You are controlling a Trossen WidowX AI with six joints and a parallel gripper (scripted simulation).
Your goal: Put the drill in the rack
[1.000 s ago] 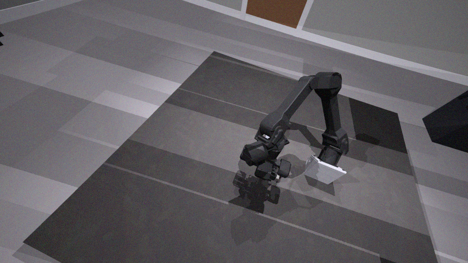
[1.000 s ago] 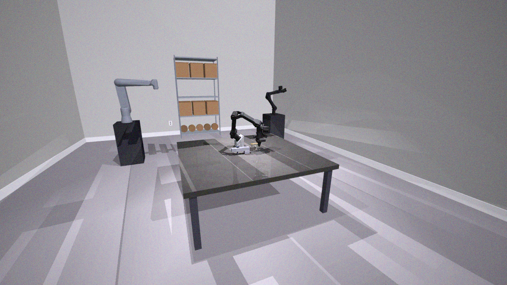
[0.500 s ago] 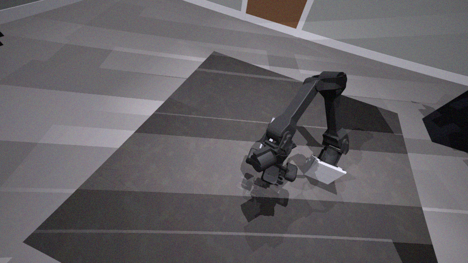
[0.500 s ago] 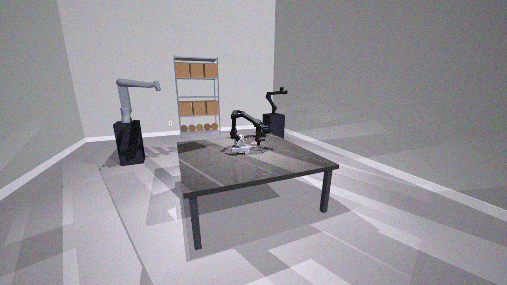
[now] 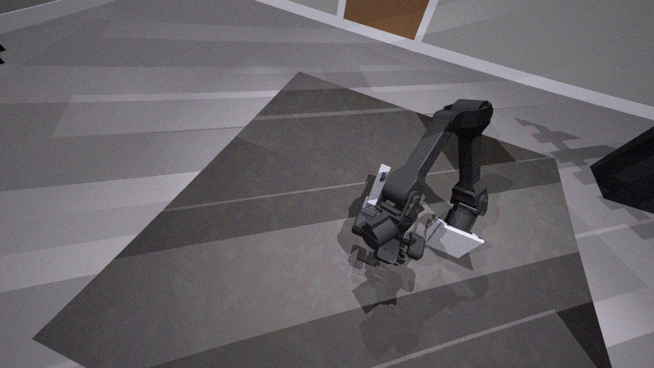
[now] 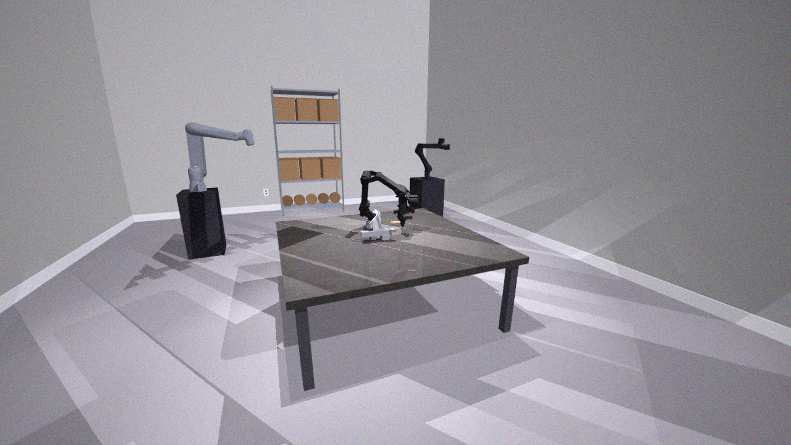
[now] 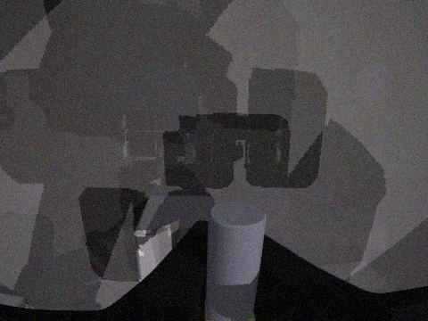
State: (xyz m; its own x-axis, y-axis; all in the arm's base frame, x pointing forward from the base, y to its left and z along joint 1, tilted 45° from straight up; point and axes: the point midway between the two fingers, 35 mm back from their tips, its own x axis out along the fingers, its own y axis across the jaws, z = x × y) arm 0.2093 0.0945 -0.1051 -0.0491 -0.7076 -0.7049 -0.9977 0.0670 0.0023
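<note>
The drill lies 40 mm to the right of my gripper tip and 30 mm above it. Round my gripper tip: blue key 50 mm ahead, 250 mm to the right; then rack 20 mm behind, 40 mm to the right, 40 mm below.
</note>
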